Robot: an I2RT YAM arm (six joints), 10 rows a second.
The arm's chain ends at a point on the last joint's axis. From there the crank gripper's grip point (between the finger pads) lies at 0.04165 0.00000 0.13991 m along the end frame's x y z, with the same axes.
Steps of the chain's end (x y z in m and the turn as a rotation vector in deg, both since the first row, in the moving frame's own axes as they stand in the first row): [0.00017, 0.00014, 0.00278, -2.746, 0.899, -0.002]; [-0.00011, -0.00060, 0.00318, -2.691, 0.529, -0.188]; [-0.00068, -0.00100, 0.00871, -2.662, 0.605, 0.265]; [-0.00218, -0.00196, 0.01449, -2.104, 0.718, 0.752]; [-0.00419, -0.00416, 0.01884, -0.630, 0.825, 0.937]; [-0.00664, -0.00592, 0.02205, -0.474, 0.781, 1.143]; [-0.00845, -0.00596, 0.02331, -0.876, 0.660, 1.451]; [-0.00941, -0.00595, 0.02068, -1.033, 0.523, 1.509]
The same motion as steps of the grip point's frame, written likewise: [0.00236, 0.00683, 0.00195, -2.746, 0.899, -0.002]; [0.00119, 0.00582, 0.00264, -2.691, 0.529, -0.188]; [0.00078, 0.00568, 0.00811, -2.662, 0.605, 0.265]; [-0.00047, 0.00372, 0.01385, -2.104, 0.718, 0.752]; [-0.00220, -0.00193, 0.01821, -0.630, 0.825, 0.937]; [-0.00476, -0.00392, 0.02146, -0.474, 0.781, 1.143]; [-0.00688, -0.00275, 0.02280, -0.876, 0.660, 1.451]; [-0.00818, -0.00232, 0.02026, -1.033, 0.523, 1.509]
